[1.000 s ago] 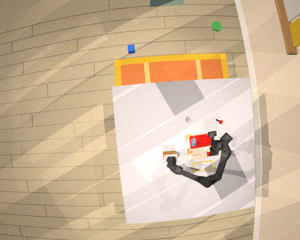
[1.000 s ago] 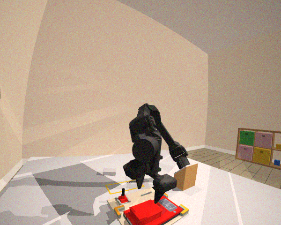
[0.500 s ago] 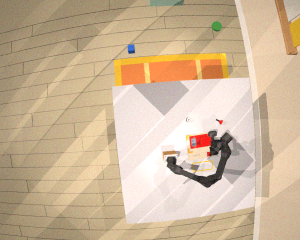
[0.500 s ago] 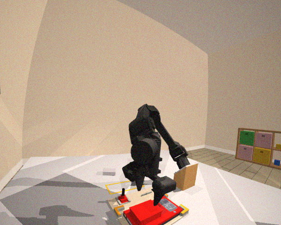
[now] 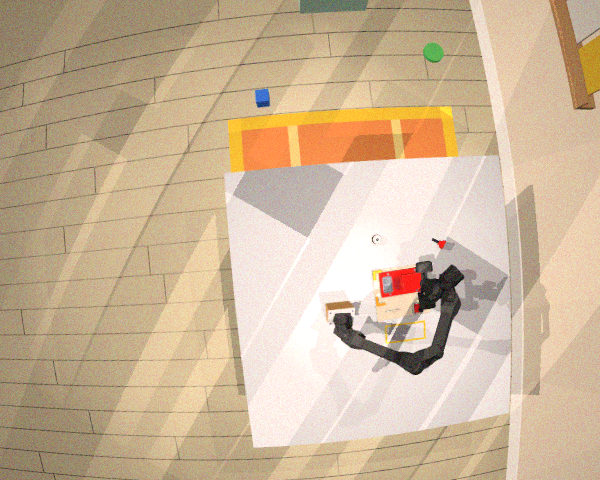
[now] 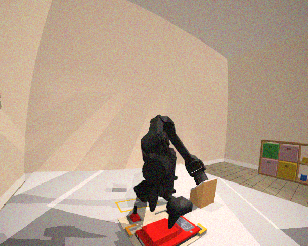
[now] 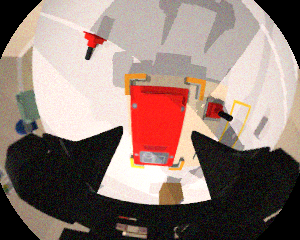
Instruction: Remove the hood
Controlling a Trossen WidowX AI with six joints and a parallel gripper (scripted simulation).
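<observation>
Right now the hood is 5 cm below my gripper tip.
</observation>
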